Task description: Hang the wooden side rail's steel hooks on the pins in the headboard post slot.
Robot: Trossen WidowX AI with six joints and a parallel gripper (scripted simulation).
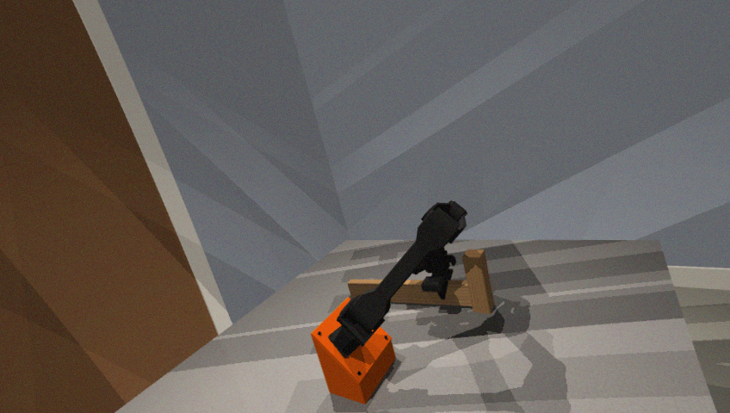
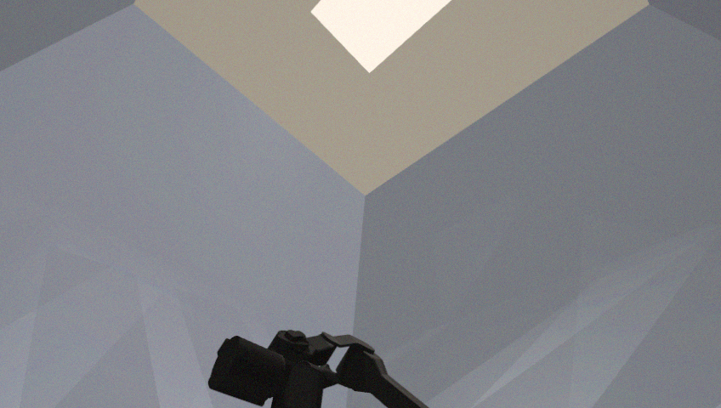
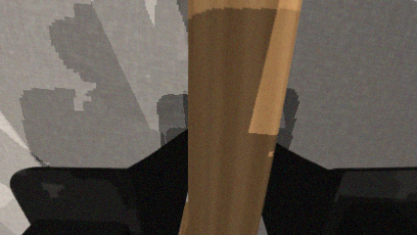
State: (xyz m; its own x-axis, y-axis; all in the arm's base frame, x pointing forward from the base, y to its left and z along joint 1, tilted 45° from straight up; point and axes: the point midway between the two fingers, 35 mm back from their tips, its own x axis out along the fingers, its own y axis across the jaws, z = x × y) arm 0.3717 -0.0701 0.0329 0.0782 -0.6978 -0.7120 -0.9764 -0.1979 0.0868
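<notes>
My gripper tip is now 20 mm short of the wooden headboard post, 110 mm to the left of it and 50 mm below it.
</notes>
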